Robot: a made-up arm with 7 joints. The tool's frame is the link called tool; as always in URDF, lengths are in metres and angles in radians. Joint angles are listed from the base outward.
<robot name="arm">
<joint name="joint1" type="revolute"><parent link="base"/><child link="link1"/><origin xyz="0.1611 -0.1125 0.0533" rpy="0 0 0"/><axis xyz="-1 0 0"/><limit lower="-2.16" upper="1.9"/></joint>
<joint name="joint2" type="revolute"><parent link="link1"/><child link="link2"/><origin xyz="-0.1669 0.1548 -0.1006" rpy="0 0 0"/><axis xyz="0 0 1"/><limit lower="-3.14" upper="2.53"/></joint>
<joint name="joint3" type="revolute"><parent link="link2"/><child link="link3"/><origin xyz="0.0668 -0.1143 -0.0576" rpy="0 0 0"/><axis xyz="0 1 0"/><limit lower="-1.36" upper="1.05"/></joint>
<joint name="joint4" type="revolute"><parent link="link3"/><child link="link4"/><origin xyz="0.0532 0.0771 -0.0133" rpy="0 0 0"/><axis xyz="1 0 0"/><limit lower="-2.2" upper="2.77"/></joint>
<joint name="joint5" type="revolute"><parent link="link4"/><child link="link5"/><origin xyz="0.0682 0.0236 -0.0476" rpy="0 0 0"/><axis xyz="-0.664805 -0.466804 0.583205"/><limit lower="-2.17" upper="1.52"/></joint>
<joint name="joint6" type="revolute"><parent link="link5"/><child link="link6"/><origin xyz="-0.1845 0.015 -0.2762" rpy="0 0 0"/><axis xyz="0 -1 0"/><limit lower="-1.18" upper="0.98"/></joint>
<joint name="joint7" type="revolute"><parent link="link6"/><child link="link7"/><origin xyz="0.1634 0.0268 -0.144" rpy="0 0 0"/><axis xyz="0.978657 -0.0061 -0.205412"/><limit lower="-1.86" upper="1.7"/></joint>
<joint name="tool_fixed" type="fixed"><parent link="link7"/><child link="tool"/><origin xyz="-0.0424 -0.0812 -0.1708" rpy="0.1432 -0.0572 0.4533"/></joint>
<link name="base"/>
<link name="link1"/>
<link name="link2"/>
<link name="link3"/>
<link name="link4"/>
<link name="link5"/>
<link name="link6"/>
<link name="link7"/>
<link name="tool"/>
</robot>
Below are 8 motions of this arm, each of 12 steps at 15 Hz.
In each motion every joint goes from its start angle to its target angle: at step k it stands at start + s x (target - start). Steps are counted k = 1, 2, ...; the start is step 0. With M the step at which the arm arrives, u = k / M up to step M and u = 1 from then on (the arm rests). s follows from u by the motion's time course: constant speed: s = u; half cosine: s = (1 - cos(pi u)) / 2; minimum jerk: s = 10 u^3 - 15 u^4 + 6 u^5.
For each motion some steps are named. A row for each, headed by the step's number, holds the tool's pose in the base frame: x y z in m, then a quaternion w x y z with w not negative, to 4 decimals.
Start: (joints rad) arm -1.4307 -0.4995 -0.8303 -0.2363 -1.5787 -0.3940 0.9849
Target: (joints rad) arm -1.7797 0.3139 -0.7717 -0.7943 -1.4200 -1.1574 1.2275
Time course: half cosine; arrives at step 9
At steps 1, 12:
1: 0.5410 0.1710 0.5784 0.2815 -0.8566 0.0807 0.4247
12: 0.1727 0.1688 0.8683 0.3495 -0.8934 -0.2689 0.0864

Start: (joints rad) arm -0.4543 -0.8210 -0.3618 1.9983 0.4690 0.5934 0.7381
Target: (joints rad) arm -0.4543 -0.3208 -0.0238 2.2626 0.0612 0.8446 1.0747
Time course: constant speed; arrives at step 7
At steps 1, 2, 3, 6, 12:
1: 0.4631 0.0444 0.3173 0.0281 -0.5485 0.8165 0.1781
2: 0.4338 0.0480 0.3404 0.0877 -0.5863 0.7797 0.2015
3: 0.4066 0.0448 0.3578 0.1441 -0.6175 0.7387 0.2286
6: 0.3493 0.0083 0.3750 0.2876 -0.6713 0.5982 0.3299
12: 0.3406 -0.0077 0.3697 0.3252 -0.6763 0.5483 0.3691

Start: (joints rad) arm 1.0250 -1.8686 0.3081 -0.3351 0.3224 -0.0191 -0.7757
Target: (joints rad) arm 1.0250 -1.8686 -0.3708 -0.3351 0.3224 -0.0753 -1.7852
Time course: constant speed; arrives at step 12
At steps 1, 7, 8, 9, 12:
1: -0.4307 -0.5442 -0.3639 0.5739 -0.5154 0.2980 -0.5623
7: -0.4248 -0.5079 -0.1748 0.3168 -0.5888 0.4514 -0.5909
8: -0.4182 -0.4980 -0.1475 0.2704 -0.5899 0.4739 -0.5953
9: -0.4102 -0.4876 -0.1216 0.2236 -0.5877 0.4952 -0.5995
12: -0.3795 -0.4555 -0.0521 0.0830 -0.5616 0.5524 -0.6104

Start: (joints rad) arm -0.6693 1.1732 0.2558 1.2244 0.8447 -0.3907 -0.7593
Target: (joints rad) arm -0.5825 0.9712 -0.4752 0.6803 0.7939 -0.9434 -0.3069
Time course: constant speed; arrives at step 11
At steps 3, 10, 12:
3: -0.0243 0.7330 -0.2377 0.5099 0.1567 -0.3084 0.7876
10: 0.2631 0.7286 -0.2553 0.6003 0.0734 -0.2786 0.7461
12: 0.3067 0.7137 -0.2545 0.6217 0.0662 -0.2706 0.7320

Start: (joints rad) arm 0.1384 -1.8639 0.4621 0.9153 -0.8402 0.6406 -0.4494
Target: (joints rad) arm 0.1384 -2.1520 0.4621 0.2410 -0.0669 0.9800 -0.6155
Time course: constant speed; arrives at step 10
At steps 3, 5, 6, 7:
3: 0.2731 -0.1360 -0.4186 0.4597 0.1707 -0.2218 -0.8428
5: 0.1765 -0.1229 -0.4890 0.4934 0.0390 -0.1550 -0.8550
6: 0.1245 -0.1149 -0.5132 0.5074 -0.0256 -0.1199 -0.8529
7: 0.0714 -0.1062 -0.5300 0.5198 -0.0889 -0.0842 -0.8455

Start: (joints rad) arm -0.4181 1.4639 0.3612 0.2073 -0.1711 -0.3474 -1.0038
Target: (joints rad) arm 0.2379 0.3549 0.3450 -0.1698 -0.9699 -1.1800 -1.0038
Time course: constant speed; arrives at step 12
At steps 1, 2, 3, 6, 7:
1: -0.0710 0.1001 -0.5605 0.4226 -0.2553 0.1452 0.8574
2: -0.1089 0.0470 -0.5608 0.4353 -0.2456 0.2355 0.8335
3: -0.1504 0.0022 -0.5531 0.4456 -0.2297 0.3223 0.8030
6: -0.2793 -0.0694 -0.4974 0.4663 -0.1461 0.5501 0.6772
7: -0.3177 -0.0703 -0.4743 0.4714 -0.1072 0.6117 0.6262

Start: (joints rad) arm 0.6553 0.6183 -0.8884 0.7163 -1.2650 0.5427 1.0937
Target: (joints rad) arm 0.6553 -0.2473 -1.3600 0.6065 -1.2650 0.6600 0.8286
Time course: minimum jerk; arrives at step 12
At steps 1, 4, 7, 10, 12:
1: -0.1685 0.4221 -0.2928 0.5088 0.8606 -0.0158 0.0122
4: -0.0853 0.4344 -0.3122 0.5088 0.8488 -0.1189 0.0807
7: 0.1081 0.4211 -0.3179 0.5041 0.7633 -0.3423 0.2148
10: 0.2385 0.3767 -0.2884 0.4934 0.6575 -0.4892 0.2914
12: 0.2524 0.3699 -0.2833 0.4916 0.6433 -0.5050 0.2991

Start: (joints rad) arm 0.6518 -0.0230 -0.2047 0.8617 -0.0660 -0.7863 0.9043
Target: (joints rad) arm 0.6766 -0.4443 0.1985 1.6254 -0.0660 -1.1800 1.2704
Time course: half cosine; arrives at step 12
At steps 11, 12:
11: 0.0629 0.4864 -0.2452 0.3363 0.9075 0.1937 -0.1606
12: 0.0670 0.4868 -0.2346 0.3272 0.9110 0.1932 -0.1605

